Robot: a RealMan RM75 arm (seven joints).
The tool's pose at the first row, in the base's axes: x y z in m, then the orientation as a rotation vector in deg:
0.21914 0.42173 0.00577 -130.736 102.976 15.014
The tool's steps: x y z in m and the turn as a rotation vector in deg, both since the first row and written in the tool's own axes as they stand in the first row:
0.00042 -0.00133 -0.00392 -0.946 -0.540 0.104
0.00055 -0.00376 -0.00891 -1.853 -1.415 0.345
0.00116 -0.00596 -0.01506 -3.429 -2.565 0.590
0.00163 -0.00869 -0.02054 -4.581 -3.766 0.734
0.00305 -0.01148 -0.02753 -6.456 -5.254 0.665
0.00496 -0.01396 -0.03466 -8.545 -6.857 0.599
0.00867 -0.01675 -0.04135 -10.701 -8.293 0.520
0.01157 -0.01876 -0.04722 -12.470 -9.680 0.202
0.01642 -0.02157 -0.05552 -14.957 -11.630 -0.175
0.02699 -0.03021 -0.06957 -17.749 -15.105 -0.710
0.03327 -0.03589 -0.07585 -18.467 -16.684 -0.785
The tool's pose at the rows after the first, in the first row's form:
0.22054 0.42052 0.00950 -130.995 103.092 16.531
0.22294 0.41953 0.01441 -130.919 103.187 18.403
0.22522 0.41771 0.02028 -131.106 103.306 21.231
0.22799 0.41633 0.02558 -131.044 103.147 23.684
0.23105 0.41365 0.03207 -131.422 102.731 27.128
0.23392 0.41040 0.03854 -131.807 102.257 30.920
0.23750 0.40567 0.04411 -132.284 101.818 34.617
0.24014 0.40175 0.04907 -132.713 100.998 37.829
0.24402 0.39550 0.05587 -133.177 99.859 42.364
0.25491 0.38360 0.06699 -132.783 97.594 48.705
0.26191 0.37724 0.07164 -132.113 96.657 51.002

